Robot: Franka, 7 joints.
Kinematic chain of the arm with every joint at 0, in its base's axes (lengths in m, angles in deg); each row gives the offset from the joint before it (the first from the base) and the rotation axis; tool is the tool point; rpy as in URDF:
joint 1: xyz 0 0 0.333 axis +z
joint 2: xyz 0 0 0 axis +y
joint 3: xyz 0 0 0.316 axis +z
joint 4: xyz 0.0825 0 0 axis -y
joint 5: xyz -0.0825 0 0.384 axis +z
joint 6: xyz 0 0 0 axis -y
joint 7: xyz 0.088 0 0 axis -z
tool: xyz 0 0 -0.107 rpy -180 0 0
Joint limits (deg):
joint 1: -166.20..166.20
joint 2: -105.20..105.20
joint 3: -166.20..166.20
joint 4: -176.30..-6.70
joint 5: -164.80..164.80
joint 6: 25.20..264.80
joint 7: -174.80..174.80
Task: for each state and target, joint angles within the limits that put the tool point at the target. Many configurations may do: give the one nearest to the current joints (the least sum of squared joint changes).
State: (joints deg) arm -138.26 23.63 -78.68 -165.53 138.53 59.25 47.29
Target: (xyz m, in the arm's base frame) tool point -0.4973 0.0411 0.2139
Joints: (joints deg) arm -133.19 39.60 -60.72 -140.59 140.83 67.36 47.29
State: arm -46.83 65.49 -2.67 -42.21 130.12 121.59 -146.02
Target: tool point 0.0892 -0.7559 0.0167
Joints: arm -74.50 78.98 -17.33 -58.06 129.93 127.22 -146.02
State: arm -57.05 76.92 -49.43 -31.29 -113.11 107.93 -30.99
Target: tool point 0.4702 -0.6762 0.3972
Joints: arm -42.08 82.13 -47.37 -24.00 -111.81 94.61 -30.99
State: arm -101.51 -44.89 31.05 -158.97 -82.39 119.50 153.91
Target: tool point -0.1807 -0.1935 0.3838
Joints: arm -125.72 -51.63 13.03 -175.52 -80.15 105.40 153.91
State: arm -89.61 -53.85 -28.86 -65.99 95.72 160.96 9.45
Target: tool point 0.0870 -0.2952 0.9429
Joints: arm -73.19 -35.80 3.42 -98.58 98.75 156.78 9.45
